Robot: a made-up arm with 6 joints.
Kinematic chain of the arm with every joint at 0, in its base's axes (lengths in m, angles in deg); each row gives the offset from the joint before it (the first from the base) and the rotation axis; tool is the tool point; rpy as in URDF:
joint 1: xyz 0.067 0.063 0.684 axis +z
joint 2: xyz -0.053 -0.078 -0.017 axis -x
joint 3: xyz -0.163 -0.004 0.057 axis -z
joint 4: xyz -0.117 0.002 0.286 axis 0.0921 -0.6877 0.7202
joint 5: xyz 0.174 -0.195 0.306 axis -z
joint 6: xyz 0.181 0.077 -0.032 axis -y
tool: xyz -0.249 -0.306 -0.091 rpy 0 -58.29 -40.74
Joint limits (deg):
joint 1: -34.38..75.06
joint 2: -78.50..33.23
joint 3: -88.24..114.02
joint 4: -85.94..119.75
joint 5: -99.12..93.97
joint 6: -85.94..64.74
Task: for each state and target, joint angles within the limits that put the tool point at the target. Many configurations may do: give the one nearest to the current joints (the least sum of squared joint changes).
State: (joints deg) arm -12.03 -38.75 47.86 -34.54 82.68 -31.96
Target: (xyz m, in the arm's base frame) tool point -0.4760 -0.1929 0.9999
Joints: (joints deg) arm -19.75 -51.46 49.32 -18.88 93.97 15.77
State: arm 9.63 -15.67 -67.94 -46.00 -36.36 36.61
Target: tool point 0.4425 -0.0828 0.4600
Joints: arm 43.67 -69.46 -59.23 -60.28 -42.73 61.32
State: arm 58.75 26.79 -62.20 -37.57 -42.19 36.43
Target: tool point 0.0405 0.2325 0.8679
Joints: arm 69.00 22.76 -67.44 -27.23 -69.69 53.20
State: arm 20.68 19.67 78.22 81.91 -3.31 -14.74
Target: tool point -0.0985 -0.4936 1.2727
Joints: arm 33.57 -8.85 69.21 74.96 4.18 -1.72
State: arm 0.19 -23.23 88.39 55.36 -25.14 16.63
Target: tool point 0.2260 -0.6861 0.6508
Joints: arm 28.67 -59.58 62.32 39.57 -34.49 40.97
